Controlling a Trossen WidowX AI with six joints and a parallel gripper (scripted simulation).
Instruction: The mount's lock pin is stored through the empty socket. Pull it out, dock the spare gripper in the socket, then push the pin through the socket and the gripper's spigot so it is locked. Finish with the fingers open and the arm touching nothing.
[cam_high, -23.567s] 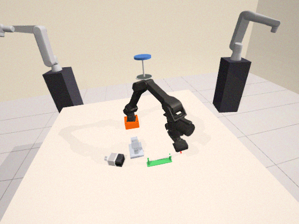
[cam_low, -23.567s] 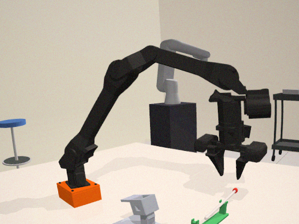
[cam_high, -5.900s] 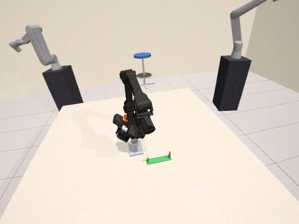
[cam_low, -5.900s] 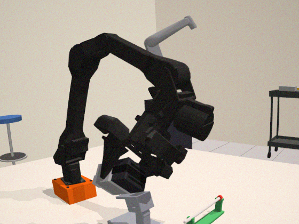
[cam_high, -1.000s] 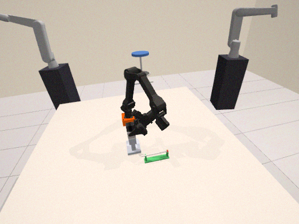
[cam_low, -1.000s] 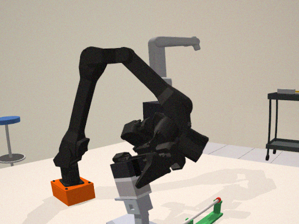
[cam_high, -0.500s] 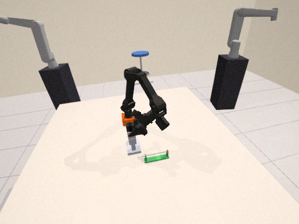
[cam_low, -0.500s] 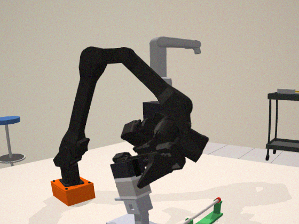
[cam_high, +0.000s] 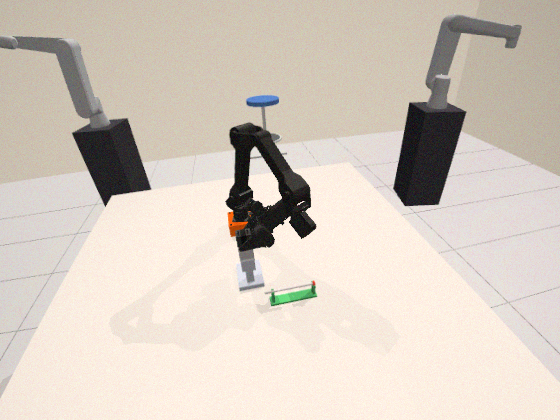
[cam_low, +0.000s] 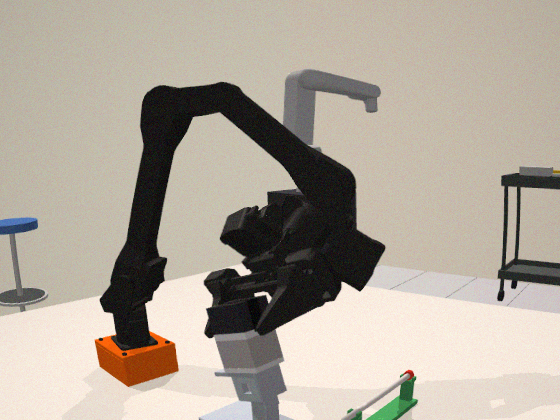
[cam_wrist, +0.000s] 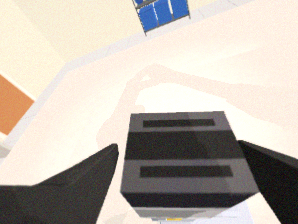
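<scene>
The spare gripper lies 20 mm to the left of my gripper tip and 20 mm below it. The rest, counted from my gripper tip: green cradle 160 mm to the left, 120 mm below, 90 mm ahead; grey mount 90 mm below, 20 mm to the left.
</scene>
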